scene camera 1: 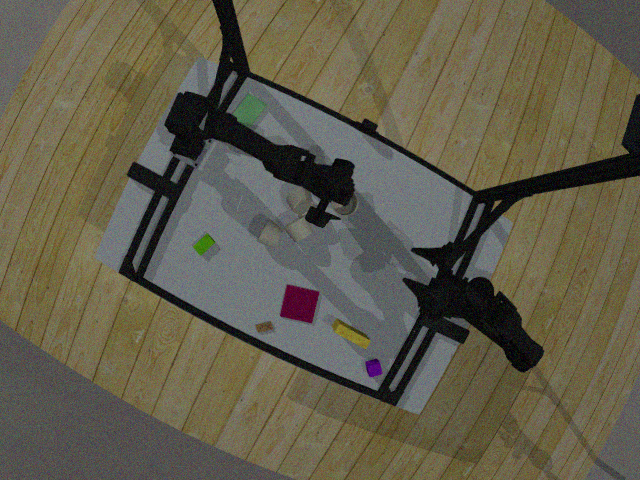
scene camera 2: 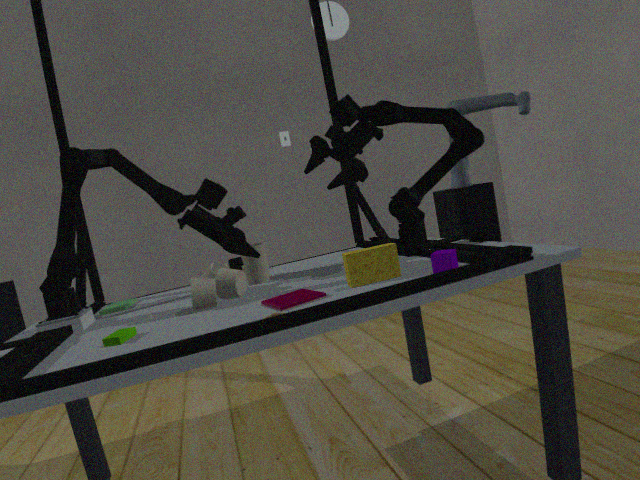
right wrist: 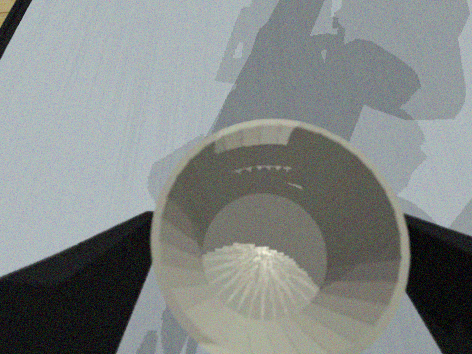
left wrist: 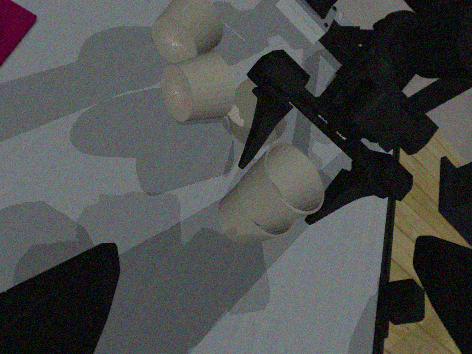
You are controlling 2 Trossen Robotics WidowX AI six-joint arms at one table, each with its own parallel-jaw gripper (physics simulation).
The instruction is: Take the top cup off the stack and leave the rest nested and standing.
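Seen in the pictures: left gripper, fingertip midpoint: [scene camera 1: 407, 264] [scene camera 2: 316, 180] [left wrist: 266, 253]; right gripper, fingertip midpoint: [scene camera 2: 257, 255] [right wrist: 266, 220] [left wrist: 274, 196]; left arm's base, origin of the base link: [scene camera 2: 414, 243]; right arm's base, origin of the base link: [scene camera 1: 192, 147] [scene camera 2: 64, 315] [left wrist: 315, 0].
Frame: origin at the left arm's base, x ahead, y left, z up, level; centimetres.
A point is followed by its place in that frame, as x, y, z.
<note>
A beige stack of two nested cups [left wrist: 277, 189] @[43.6, -14.3, 3.1] [scene camera 1: 350, 207] @[38.9, -13.0, 3.2] [scene camera 2: 257, 269] @[41.6, -10.3, 1.8] [right wrist: 277, 239] @[40.8, -12.4, 3.1] sits on the grey table [scene camera 1: 413, 190] @[22.1, -27.5, -2.1], seen at a slant in the left wrist view. My right gripper [left wrist: 274, 196] @[40.5, -13.0, 5.2] [scene camera 1: 334, 210] [scene camera 2: 244, 250] is open, with one finger on each side of the top cup's rim. The right wrist view looks straight down into the cup. My left gripper [scene camera 1: 410, 267] @[23.1, -3.8, 21.6] [scene camera 2: 323, 173] @[23.1, -3.8, 21.6] is open and empty, raised high near its base at the table's right end.
Three loose beige cups [scene camera 1: 299, 197] @[53.2, -9.3, 5.6] [scene camera 1: 299, 229] @[49.6, -1.3, 4.6] [scene camera 1: 270, 234] @[56.3, 3.2, 4.6] [left wrist: 196, 88] @[47.1, -1.2, 3.8] lie close beside the stack. A magenta flat piece [scene camera 1: 299, 303] @[40.6, 18.7, -1.3], a yellow block [scene camera 1: 351, 333] @[23.9, 19.9, 4.8], a purple cube [scene camera 1: 373, 368] @[11.6, 28.4, 1.9], a green cube [scene camera 1: 204, 244] @[73.7, 14.2, -0.6] and a light green tile [scene camera 1: 250, 110] @[78.8, -28.8, -1.2] lie around.
</note>
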